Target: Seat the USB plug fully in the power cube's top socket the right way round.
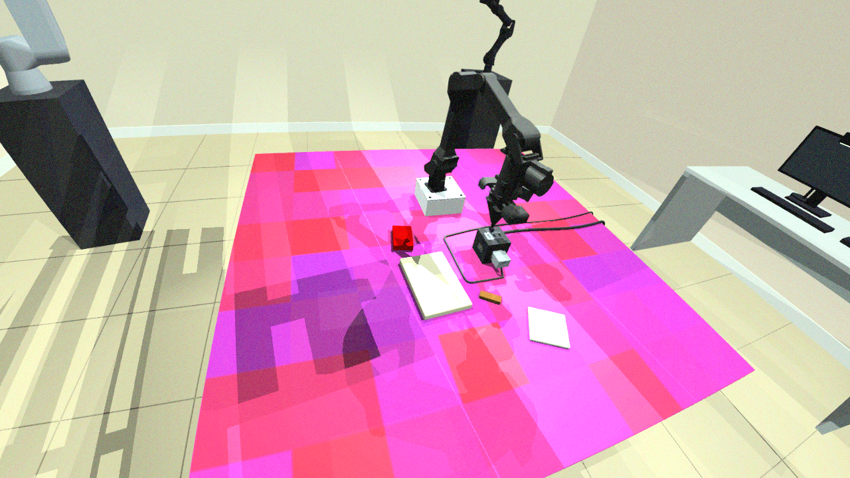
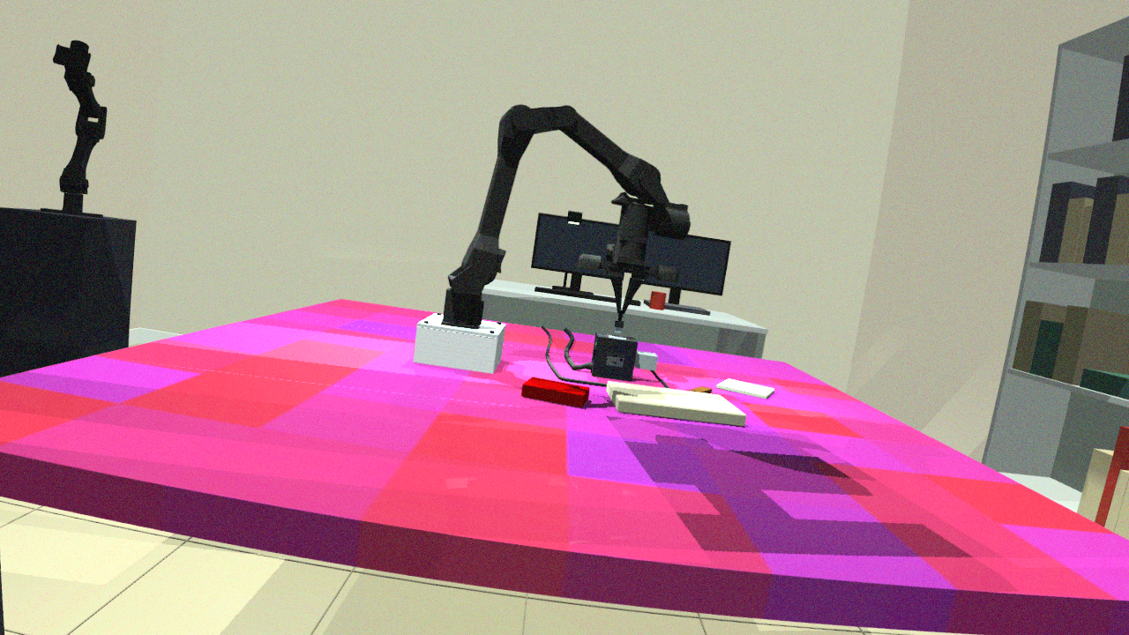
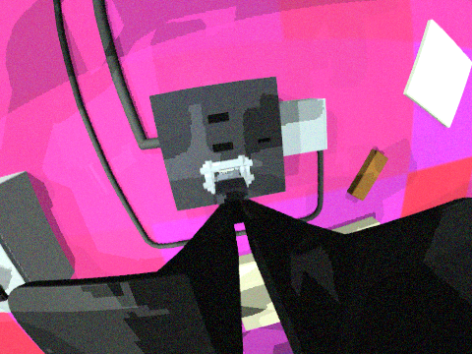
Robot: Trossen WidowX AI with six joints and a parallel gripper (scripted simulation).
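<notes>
My gripper tip is 2 cm above the USB plug. From my gripper tip the other things lie so: brown block 15 cm ahead, 12 cm below, 8 cm to the right; then cream book 20 cm to the right, 11 cm below, 6 cm ahead; then USB socket 5 cm below.
</notes>
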